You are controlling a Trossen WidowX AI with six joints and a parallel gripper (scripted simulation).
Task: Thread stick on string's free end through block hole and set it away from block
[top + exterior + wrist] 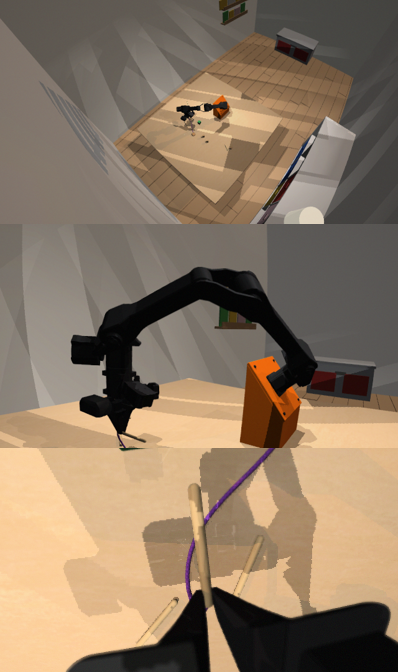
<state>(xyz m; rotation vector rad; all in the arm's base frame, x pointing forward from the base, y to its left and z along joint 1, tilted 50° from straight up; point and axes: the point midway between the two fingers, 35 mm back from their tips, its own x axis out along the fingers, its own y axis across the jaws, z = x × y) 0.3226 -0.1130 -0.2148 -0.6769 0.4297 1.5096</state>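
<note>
Now: the green block 60 mm behind my gripper tip, 120 mm to the left of it and 40 mm below it. The rest, counted from my gripper tip: thin wooden stick: 20 mm to the left; round wooden button: 100 mm ahead, 170 mm to the left, 50 mm below.
</note>
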